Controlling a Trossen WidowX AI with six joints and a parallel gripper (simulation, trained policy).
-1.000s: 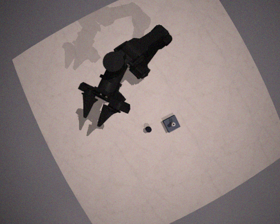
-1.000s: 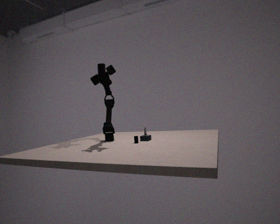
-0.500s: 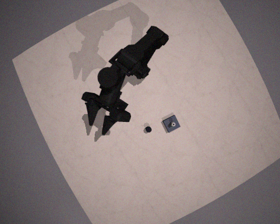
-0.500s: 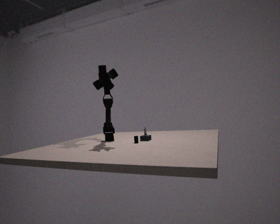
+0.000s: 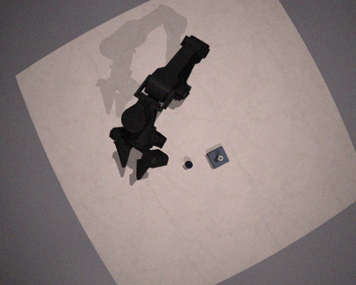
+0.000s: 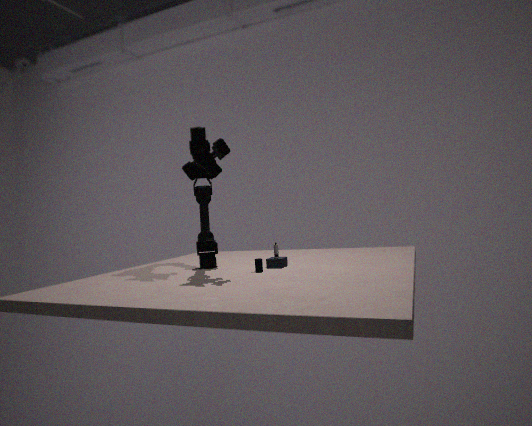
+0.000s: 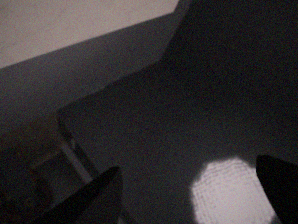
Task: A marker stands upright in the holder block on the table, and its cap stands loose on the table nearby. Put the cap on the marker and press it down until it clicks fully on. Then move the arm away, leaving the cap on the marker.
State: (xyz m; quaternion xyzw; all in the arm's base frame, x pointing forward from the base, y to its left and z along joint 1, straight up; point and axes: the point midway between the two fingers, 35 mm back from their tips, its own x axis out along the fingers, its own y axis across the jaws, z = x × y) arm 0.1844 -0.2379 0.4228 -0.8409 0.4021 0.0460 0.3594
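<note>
The black cap lies 38 cm below my gripper tip, 16 cm to the left of it and 8 cm ahead of it. From my gripper tip the other things lie so: holder block: 39 cm below, 28 cm to the left, 11 cm ahead.
</note>
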